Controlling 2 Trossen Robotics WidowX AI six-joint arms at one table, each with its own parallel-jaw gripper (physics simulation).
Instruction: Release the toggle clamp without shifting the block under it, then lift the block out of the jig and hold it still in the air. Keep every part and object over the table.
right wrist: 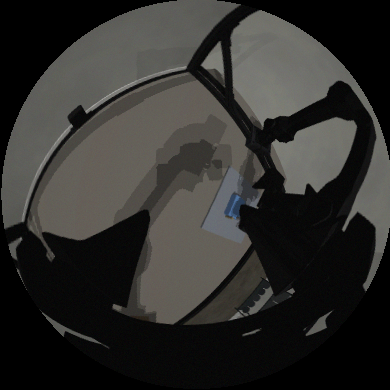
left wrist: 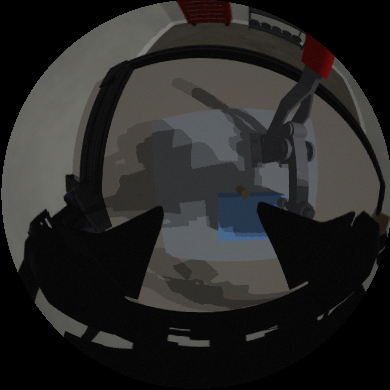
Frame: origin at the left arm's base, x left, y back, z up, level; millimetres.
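Seen in the pictures: left gripper, fingertip midpoint: (right wrist: pixel 246 198) (left wrist: pixel 210 208); right gripper, fingertip midpoint: (right wrist: pixel 194 212); left arm's base, origin of the base link: (right wrist: pixel 261 138) (left wrist: pixel 77 213).
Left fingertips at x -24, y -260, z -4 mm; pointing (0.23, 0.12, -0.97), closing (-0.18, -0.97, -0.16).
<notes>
Offsets run from my left fingertips to a thing's top centre. "pt": to the spot under its first point. Level surfaces: height alone.
The blue block {dx -22, dy -37, dz -10 mm} (left wrist: pixel 237 217) (right wrist: pixel 234 205) sits on the grey jig plate (left wrist: pixel 190 249) (right wrist: pixel 215 229). A brown peg {dx +7, dy -32, dz -2 mm} (left wrist: pixel 243 192) shows at the block's far edge in the left wrist view. The toggle clamp {pt dx +43, dy -64, dz -1 mm} (left wrist: pixel 272 145) stands behind and to the right of the block, its red handle (left wrist: pixel 318 56) raised; its grey bar {dx +18, dy -74, dz +23 mm} (left wrist: pixel 299 175) reaches to the block's right end. Whether its tip presses on the block I cannot tell. My left gripper (left wrist: pixel 210 208) is open and empty above the plate; its right finger hides part of the block. My right gripper (right wrist: pixel 194 212) is open and empty, away from the jig over the table.
The dark table rim (left wrist: pixel 200 51) (right wrist: pixel 220 280) runs around the brown table top {dz -42 mm} (left wrist: pixel 145 95) (right wrist: pixel 115 165). The left arm (right wrist: pixel 362 145) arches over the table's edge near the jig. Beyond the table stand a red cabinet (left wrist: pixel 206 11) and a dark rack.
</notes>
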